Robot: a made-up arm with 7 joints.
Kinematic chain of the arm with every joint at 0, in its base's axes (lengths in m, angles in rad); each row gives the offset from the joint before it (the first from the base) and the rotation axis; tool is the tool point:
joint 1: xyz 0 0 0 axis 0 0.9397 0.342
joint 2: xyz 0 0 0 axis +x
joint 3: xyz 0 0 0 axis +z
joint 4: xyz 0.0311 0 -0.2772 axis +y
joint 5: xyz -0.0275 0 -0.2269 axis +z
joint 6: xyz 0 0 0 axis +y
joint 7: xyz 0 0 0 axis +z
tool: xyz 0 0 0
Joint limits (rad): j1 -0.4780..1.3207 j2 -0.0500..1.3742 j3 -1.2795..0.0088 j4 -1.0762..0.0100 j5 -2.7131..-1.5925 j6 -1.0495..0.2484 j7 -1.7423..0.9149
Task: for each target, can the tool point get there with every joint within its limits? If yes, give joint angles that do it. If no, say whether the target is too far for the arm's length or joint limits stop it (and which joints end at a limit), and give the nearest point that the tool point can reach.
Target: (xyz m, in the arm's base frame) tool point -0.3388 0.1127 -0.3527
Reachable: yes | joints 0.9428 0.4630 -0.6126 -0.5325 -2.1759 -0.2443 0.4768
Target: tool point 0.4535 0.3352 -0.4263
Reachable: no: too far | nearest point 0.3113 0.2438 -0.3139 | short by 0.203 m
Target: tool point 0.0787 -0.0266 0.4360
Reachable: no: joint limits stop it (at a limit: joint 1, joint 2, joint 3, joint 4) | nearest point 0.2903 0.3593 0.0383 | short by 0.593 m
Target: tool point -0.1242 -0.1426 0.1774
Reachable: no: joint limits stop it (at a limit: joint 1, joint 3, joint 4) | nearest point -0.2847 -0.2716 -0.2449 | short by 0.470 m
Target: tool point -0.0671 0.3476 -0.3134
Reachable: yes | joints 0.4216 1.2321 -1.0138 -0.9801 -2.0612 -0.4366 0.1409
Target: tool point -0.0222 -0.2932 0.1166
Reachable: no: joint limits stop it (at a limit: joint 1, joint 2, joint 3, joint 4) | nearest point -0.2712 -0.2842 -0.2459 | short by 0.440 m
